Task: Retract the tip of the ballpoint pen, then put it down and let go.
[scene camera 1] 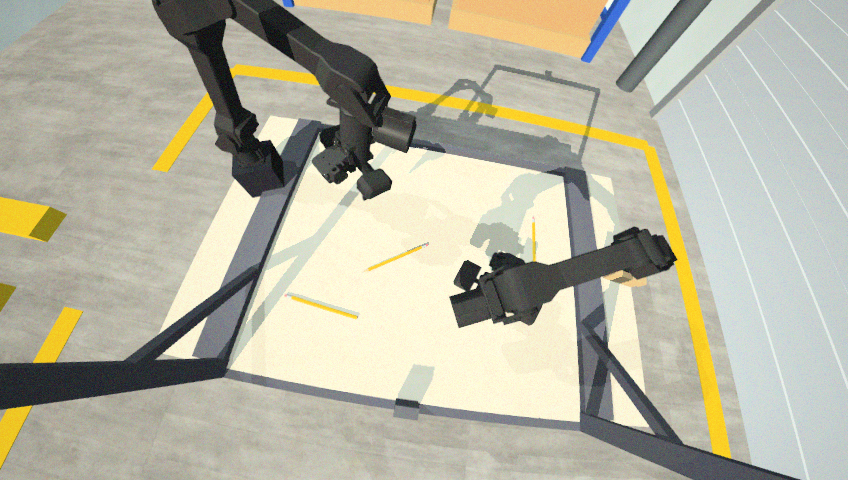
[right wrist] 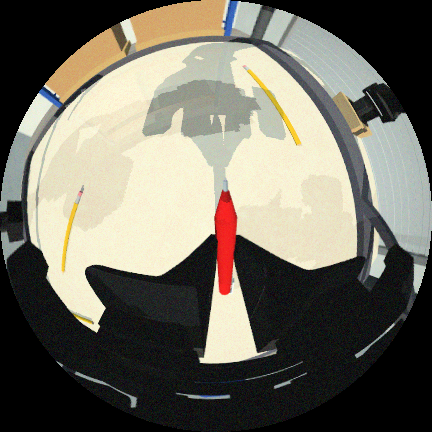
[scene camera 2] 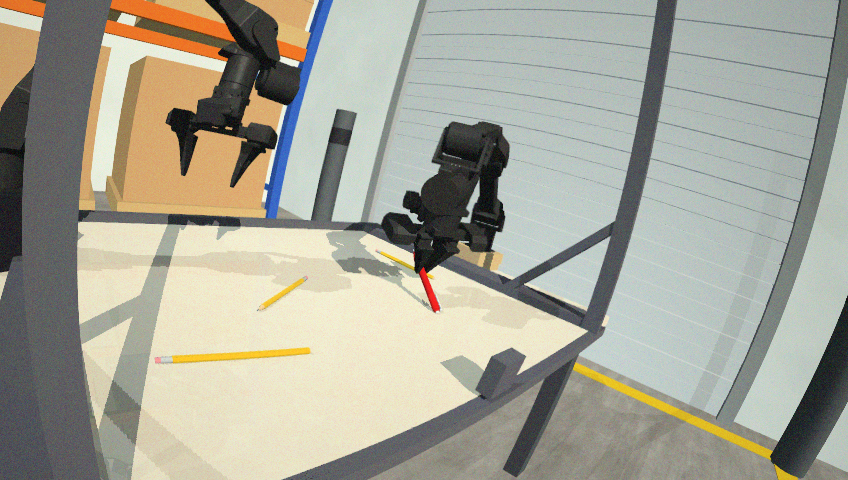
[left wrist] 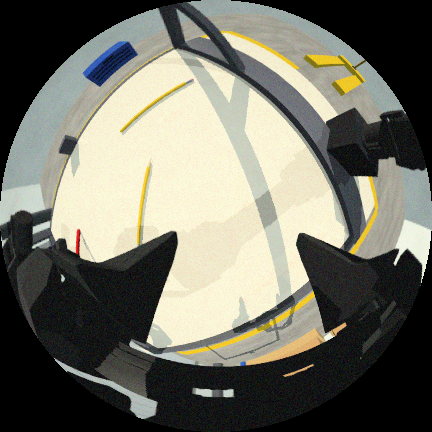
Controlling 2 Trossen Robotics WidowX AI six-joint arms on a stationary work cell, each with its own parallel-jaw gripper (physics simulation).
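Places are measured from the left arm's base along level axes (x right, y up, z back), in centimetres.
Pixels of known places: left gripper, fingertip midpoint: (scene camera 1: 354, 185) (scene camera 2: 206, 181) (left wrist: 240, 238); right gripper, fingertip midpoint: (right wrist: 224, 240) (scene camera 2: 419, 272); left arm's base, origin of the base link: (scene camera 1: 251, 156) (scene camera 2: 8, 187) (left wrist: 368, 140); right arm's base, origin of the base link: (right wrist: 358, 112).
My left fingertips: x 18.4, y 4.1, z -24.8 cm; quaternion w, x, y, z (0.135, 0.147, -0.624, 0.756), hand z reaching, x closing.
Observation:
Ahead of a thing's pixels: the offset from my left fingertips to its top centre. Level surfaces: height alone.
The red pen (scene camera 2: 429, 291) (left wrist: 78, 242) (right wrist: 226, 220) is held slanting above the pale table top @(dy -14.8 cm) (scene camera 2: 357, 380). My right gripper (scene camera 2: 420, 268) (right wrist: 224, 240) is shut on its upper part. A grey end piece stands out beyond the narrowing red end in the right wrist view. The pen's lower end is close to the table; whether it touches cannot be told. The pen does not show in scene camera 1, where the right arm covers that spot. My left gripper (scene camera 2: 208, 180) (left wrist: 240, 238) is open and empty, high over the table's far left part, well apart from the pen.
A yellow pencil @(dx +14.7, dy -13.9, dz -6.3 cm) (scene camera 1: 395, 257) (scene camera 2: 282, 293) lies mid-table, another @(dx +22.4, dy -14.1, dz +14.5 cm) (scene camera 1: 324, 306) (scene camera 2: 238, 355) towards the near left, and a third @(dx +20.9, dy -14.1, dz -45.9 cm) (scene camera 1: 533, 240) (scene camera 2: 395, 259) behind the right gripper. A dark block @(dx +49.1, dy -9.1, dz -0.1 cm) (scene camera 2: 501, 373) stands on the near edge. Dark frame posts (scene camera 2: 633, 148) rise beside the table.

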